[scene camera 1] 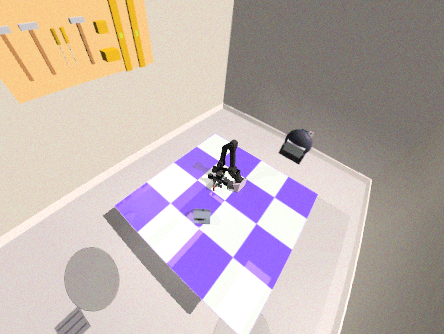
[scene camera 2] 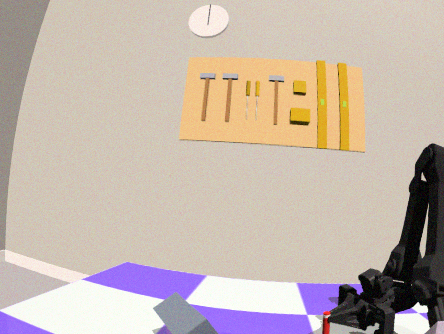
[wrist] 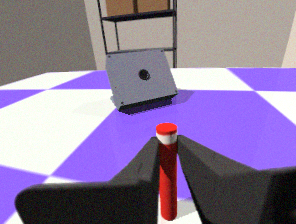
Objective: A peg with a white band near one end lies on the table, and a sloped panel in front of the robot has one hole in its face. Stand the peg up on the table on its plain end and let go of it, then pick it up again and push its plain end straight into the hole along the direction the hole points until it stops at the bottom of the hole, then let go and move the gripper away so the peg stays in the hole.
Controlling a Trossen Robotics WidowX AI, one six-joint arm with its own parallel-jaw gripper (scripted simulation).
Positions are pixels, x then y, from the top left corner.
Scene:
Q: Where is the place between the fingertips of the gripper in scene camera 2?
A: At 326, 317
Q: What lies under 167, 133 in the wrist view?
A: A red peg.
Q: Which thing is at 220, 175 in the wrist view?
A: The gripper.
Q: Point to a grey sloped panel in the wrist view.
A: At 122, 69

